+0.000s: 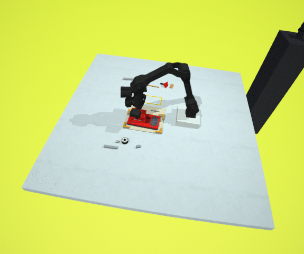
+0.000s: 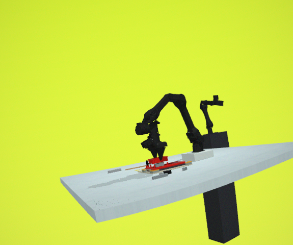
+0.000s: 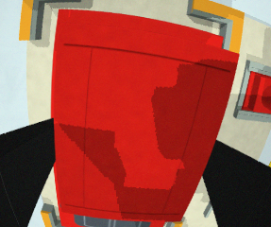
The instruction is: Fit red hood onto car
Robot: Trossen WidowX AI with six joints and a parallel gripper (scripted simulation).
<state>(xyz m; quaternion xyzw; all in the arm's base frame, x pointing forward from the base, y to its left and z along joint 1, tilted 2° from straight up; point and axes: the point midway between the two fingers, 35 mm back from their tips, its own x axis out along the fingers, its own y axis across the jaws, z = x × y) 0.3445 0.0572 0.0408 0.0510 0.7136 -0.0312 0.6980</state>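
The red hood is 10 mm above my gripper tip. Also, from my gripper tip: thin rod: 370 mm to the right, 60 mm below, 40 mm behind; then black wheel: 180 mm to the left, 60 mm ahead, 50 mm below; then grey engine block: 30 mm below, 10 mm to the left.
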